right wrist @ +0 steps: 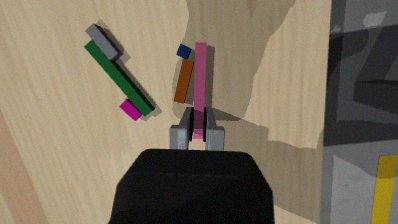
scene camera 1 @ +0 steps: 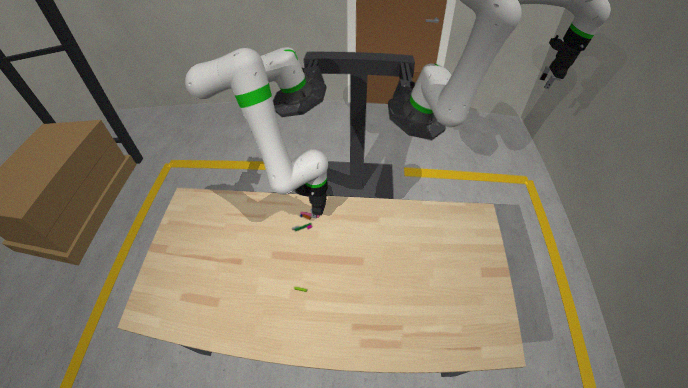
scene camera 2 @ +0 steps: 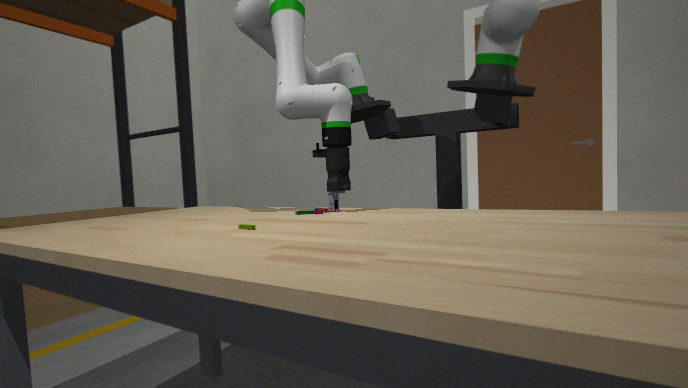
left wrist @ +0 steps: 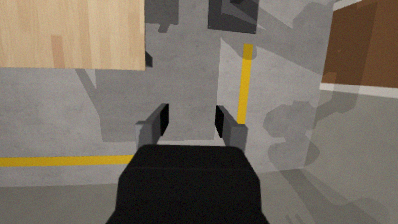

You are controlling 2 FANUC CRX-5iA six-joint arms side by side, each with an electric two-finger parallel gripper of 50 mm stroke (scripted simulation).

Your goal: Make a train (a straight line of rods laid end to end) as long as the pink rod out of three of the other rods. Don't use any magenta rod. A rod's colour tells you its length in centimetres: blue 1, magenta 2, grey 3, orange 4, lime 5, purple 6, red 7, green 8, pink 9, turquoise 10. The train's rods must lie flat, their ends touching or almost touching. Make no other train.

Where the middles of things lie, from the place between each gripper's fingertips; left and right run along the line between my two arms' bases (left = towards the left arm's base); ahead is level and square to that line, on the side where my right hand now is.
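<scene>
The pink rod (right wrist: 200, 47) is 20 mm below my right hand (scene camera 2: 334, 210) and 20 mm to the right of it. Then there is the green rod (right wrist: 116, 73), which I find 20 mm below my right hand as well, but 30 mm to the right of it and 80 mm ahead of it.
My left hand is 650 mm above the pink rod, 460 mm short of it and 910 mm to the left of it. The green rod, for its part, is 650 mm below my left hand, 540 mm ahead of it and 920 mm to the right of it.
</scene>
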